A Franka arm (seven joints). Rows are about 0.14 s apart.
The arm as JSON. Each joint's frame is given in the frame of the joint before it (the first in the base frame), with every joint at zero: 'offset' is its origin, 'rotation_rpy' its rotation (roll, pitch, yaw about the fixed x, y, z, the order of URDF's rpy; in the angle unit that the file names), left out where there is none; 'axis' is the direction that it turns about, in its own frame. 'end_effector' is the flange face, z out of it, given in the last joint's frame.
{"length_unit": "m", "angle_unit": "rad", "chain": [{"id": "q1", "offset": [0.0, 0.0, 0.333], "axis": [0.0, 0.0, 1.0]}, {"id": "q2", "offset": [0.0, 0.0, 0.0], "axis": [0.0, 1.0, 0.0]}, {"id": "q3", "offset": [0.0, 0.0, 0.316], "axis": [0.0, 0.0, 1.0]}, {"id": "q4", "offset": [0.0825, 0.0, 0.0], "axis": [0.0, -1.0, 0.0]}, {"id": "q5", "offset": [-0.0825, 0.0, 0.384], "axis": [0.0, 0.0, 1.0]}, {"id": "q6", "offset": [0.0, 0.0, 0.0], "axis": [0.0, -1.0, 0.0]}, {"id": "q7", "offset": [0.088, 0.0, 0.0], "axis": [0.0, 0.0, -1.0]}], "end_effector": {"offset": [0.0, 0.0, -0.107], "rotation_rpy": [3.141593, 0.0, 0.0]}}
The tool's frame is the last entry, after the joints.
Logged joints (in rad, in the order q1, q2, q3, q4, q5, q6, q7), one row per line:
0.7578 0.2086 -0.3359 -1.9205 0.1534 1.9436 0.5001
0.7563 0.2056 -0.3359 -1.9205 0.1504 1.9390 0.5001
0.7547 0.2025 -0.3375 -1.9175 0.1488 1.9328 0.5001
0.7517 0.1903 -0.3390 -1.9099 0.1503 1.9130 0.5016
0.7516 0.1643 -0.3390 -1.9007 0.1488 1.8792 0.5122
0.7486 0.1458 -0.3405 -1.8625 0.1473 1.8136 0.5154
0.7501 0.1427 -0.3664 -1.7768 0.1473 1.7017 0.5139
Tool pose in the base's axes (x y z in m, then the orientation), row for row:
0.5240 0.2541 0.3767 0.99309 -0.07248 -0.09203 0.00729
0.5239 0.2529 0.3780 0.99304 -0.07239 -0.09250 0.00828
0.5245 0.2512 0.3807 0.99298 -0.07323 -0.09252 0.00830
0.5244 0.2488 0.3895 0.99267 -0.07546 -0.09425 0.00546
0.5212 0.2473 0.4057 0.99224 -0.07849 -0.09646 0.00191
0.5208 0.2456 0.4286 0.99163 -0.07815 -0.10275 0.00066
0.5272 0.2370 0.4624 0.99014 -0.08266 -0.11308 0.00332
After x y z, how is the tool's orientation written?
As a quaternion, x y z w.
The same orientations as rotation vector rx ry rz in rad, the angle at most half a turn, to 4 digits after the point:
3.1055 -0.2267 -0.2878
3.1034 -0.2262 -0.2891
3.1032 -0.2289 -0.2891
3.1078 -0.2362 -0.2951
3.1134 -0.2463 -0.3027
3.1140 -0.2454 -0.3227
3.1040 -0.2591 -0.3545

